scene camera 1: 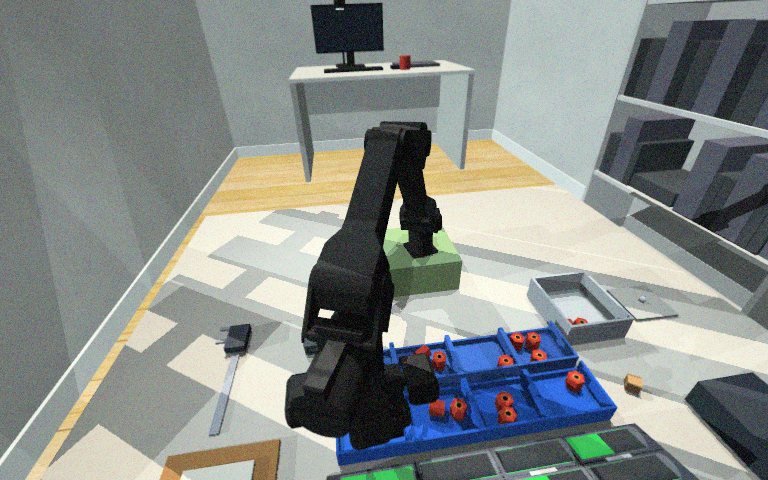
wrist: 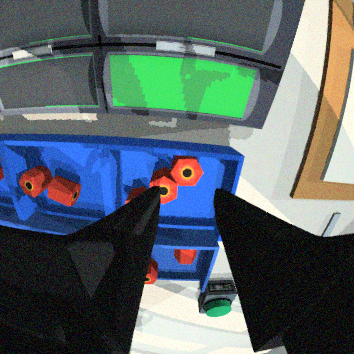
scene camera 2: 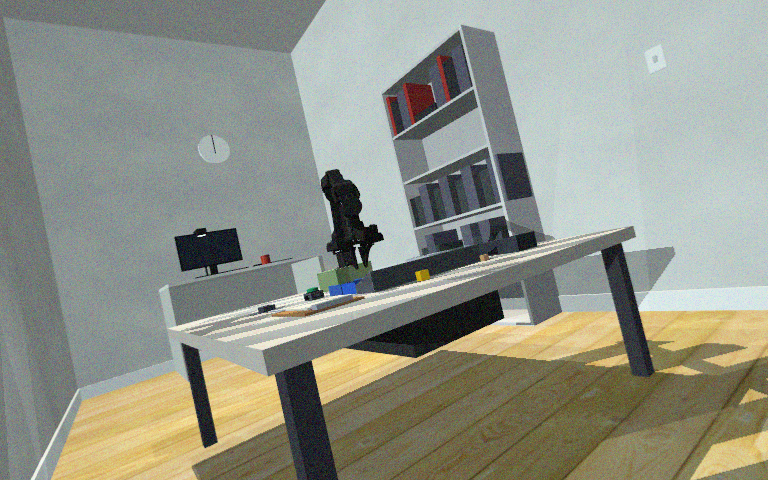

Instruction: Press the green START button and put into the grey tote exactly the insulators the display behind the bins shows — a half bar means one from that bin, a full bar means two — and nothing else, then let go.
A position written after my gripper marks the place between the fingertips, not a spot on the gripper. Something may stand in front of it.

In view: my gripper (scene camera 1: 365, 423), a grey tote (scene camera 1: 559, 297), a wooden board (wrist: 307, 185) and a display (wrist: 271, 64).
My gripper shows as well in the wrist view (wrist: 187, 194) and in scene camera 2 (scene camera 2: 361, 268).
